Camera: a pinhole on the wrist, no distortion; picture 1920 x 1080 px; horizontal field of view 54.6 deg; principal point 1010.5 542.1 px. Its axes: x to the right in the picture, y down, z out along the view. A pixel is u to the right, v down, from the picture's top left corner.
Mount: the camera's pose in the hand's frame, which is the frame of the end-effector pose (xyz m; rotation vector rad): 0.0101 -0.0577 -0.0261 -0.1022 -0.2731 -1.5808
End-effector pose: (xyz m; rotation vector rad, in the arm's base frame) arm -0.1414 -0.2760 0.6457 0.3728 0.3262 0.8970
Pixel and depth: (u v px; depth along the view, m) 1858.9 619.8 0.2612
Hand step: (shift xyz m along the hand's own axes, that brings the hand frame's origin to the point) -0.0103 -0.1117 0.2553
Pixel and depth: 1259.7 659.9 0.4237
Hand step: -0.0095 -0.0127 0.3994
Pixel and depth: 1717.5 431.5 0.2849
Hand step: -0.0402 -0.0954 0.2726
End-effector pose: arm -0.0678 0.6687 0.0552 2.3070 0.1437 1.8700
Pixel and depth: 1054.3 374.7 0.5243
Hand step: -0.0922 0.0547 0.4780
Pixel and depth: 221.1 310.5 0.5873
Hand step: -0.1161 0.3240 0.4747
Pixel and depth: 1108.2 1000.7 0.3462
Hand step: 0.0580 0.0060 0.3219
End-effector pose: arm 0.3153 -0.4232 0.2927 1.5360 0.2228 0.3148
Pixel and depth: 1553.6 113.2 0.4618
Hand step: -0.1486 -0.0787 0.4399
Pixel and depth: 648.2 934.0 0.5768
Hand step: 0.0740 0.1872 0.5180
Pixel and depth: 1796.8 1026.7 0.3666
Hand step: 0.0615 -0.1221 0.3748
